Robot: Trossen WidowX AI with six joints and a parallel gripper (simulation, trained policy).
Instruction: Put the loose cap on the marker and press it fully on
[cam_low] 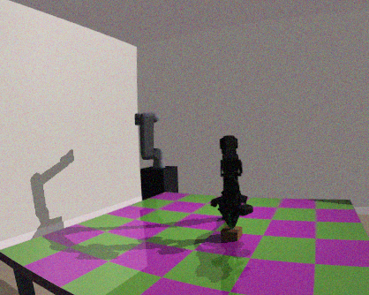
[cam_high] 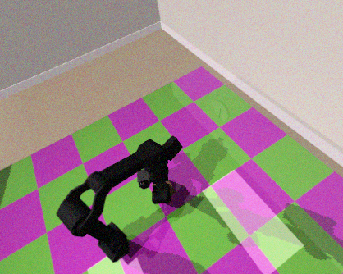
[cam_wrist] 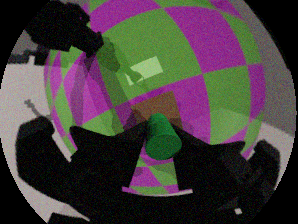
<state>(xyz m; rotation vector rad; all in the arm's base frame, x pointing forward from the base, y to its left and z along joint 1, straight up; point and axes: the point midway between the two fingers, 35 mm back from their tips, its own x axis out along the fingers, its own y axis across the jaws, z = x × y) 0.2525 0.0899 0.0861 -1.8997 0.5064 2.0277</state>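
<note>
The green cap lies 20 mm above my gripper tip. The rest, counted from my gripper tip: brown holder block: 30 mm below.
</note>
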